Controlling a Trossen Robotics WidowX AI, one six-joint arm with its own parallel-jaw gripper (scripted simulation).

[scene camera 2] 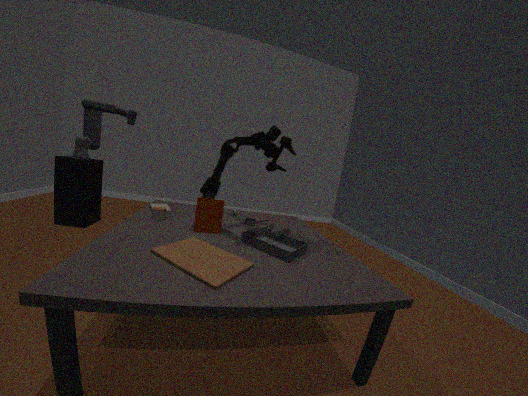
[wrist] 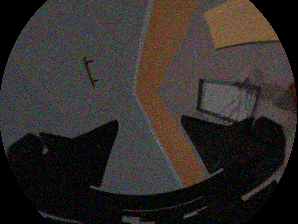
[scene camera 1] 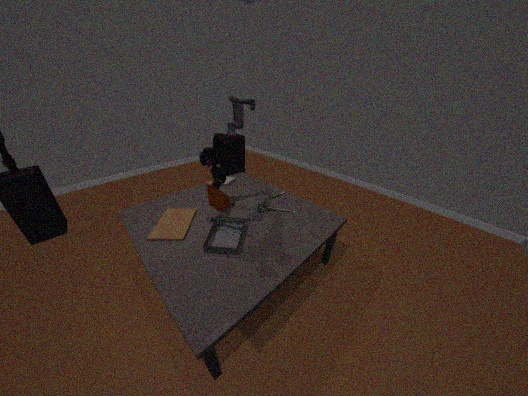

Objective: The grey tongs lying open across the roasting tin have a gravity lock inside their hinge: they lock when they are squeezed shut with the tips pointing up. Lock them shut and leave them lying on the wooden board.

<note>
The gripper is open, holding nothing. Also in view: a wooden board and a roasting tin.
</note>
